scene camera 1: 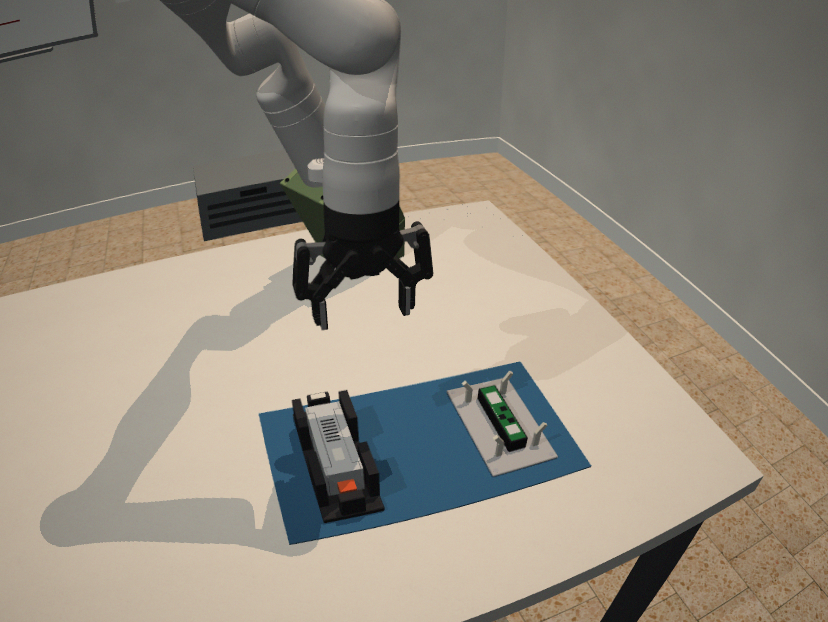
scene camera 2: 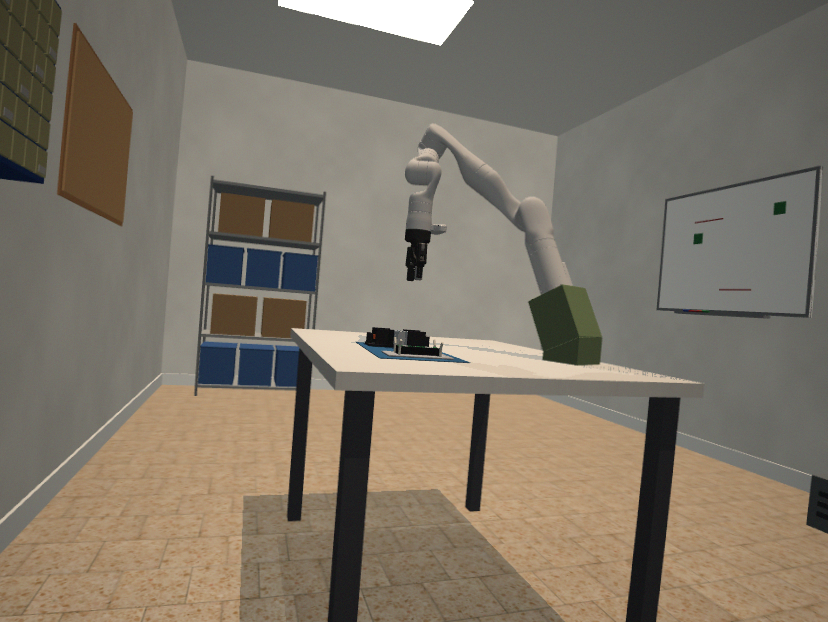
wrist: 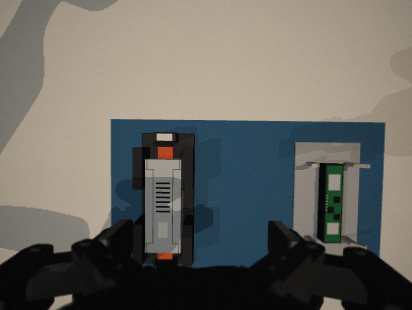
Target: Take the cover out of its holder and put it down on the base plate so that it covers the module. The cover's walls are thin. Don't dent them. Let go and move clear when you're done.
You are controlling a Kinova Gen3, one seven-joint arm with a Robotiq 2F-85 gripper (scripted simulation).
Scene:
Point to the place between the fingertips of my gripper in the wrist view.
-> At 200,235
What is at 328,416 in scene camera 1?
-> A grey cover.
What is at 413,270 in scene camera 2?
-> My gripper.

